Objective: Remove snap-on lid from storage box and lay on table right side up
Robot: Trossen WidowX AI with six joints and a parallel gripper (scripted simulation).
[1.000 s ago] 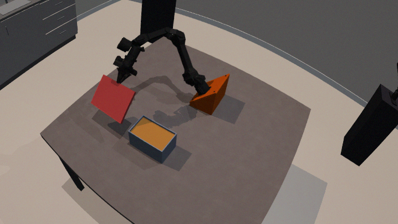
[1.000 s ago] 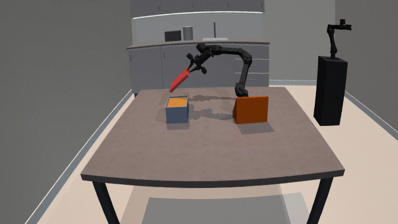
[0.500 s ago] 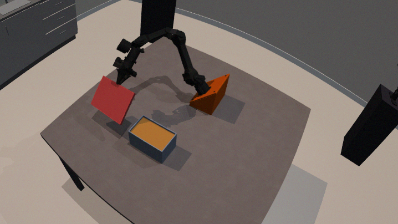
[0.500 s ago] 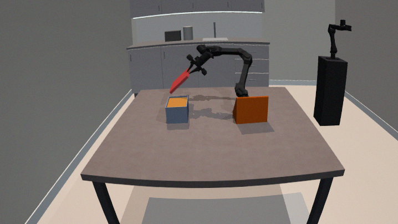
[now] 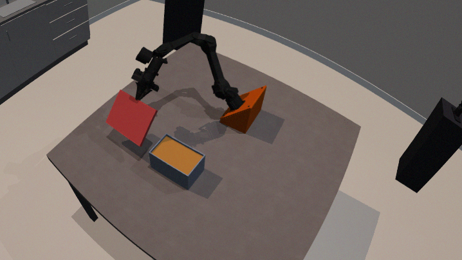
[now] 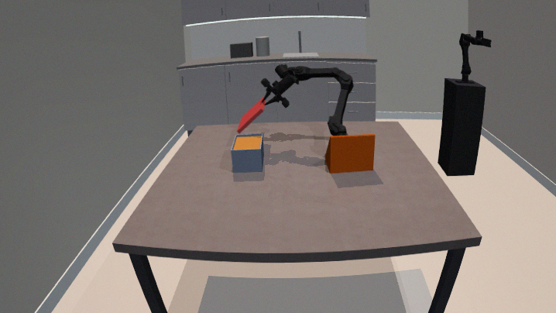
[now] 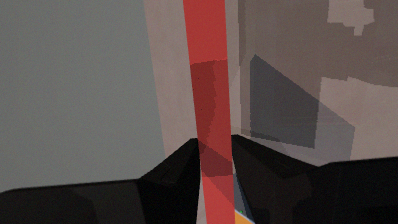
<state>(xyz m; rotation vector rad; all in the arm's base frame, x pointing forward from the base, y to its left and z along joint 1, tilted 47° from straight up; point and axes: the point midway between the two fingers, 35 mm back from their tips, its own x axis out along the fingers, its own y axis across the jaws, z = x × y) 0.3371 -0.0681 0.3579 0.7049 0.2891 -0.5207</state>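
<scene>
The red lid is 60 mm ahead of my gripper tip, 50 mm below it and 10 mm to the left of it. From my gripper tip the other things lie so: blue-grey storage box 280 mm to the left, 160 mm below, 40 mm ahead.
</scene>
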